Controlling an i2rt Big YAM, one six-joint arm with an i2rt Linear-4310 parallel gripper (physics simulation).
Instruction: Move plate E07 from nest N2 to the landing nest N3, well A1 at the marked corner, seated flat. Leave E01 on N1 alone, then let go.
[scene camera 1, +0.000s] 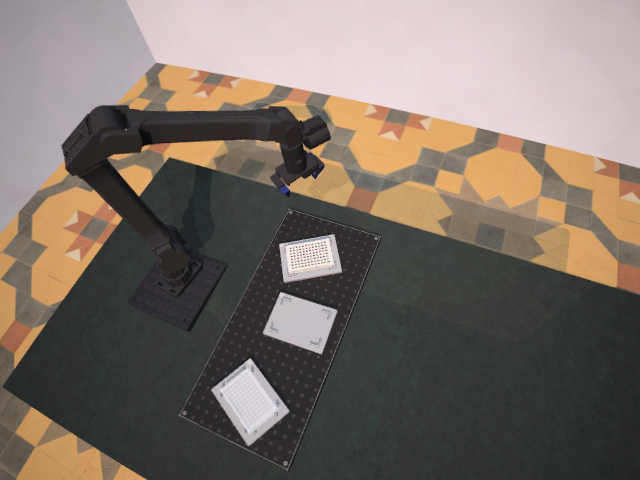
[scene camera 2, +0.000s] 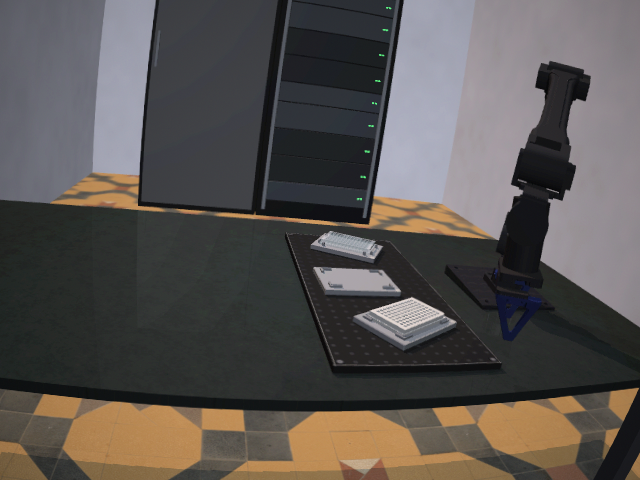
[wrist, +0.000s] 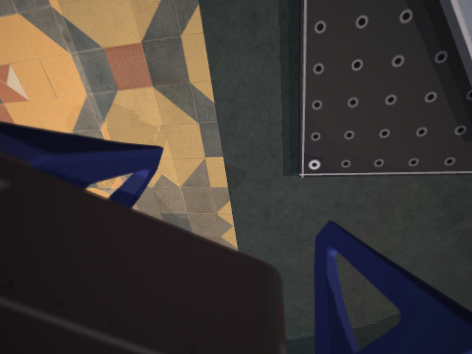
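Observation:
A cream plate sits on a pale nest at the board end nearest the gripper. A clear plate sits on the nest at the other end. The middle nest holds no plate. I cannot read which plate is E07 or E01. My gripper is open and empty, above the table's edge, off the cream plate's end of the board. In scene camera 2 the gripper is seen edge-on. In the wrist view a nest's edge shows top right.
The nests stand on a dark perforated board, whose corner shows in the wrist view. The arm's base plate stands beside the board on the dark green table. A cabinet and equipment rack stand behind.

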